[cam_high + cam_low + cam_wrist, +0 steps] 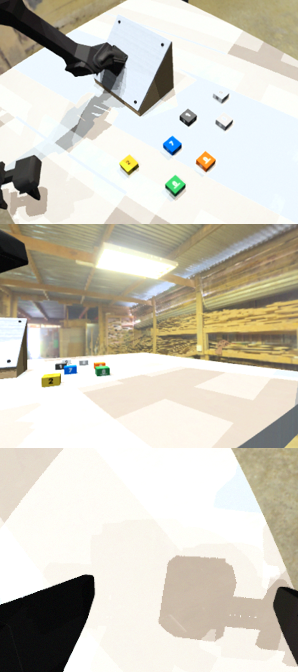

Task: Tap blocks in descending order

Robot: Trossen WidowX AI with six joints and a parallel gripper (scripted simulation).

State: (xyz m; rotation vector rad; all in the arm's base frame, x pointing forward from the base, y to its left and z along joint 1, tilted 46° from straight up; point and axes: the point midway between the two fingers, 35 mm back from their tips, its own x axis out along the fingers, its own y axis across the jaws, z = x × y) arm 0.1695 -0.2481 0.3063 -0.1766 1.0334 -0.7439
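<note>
Now: gripper tip 17 cm short of the orange block, 37 cm to the right of it and 7 cm above it. The rest, counted from my gripper tip: blue block: 9 cm ahead, 34 cm to the left, 7 cm below; then yellow block: 5 cm ahead, 24 cm to the left, 7 cm below; then green block: 16 cm ahead, 28 cm to the left, 7 cm below.
</note>
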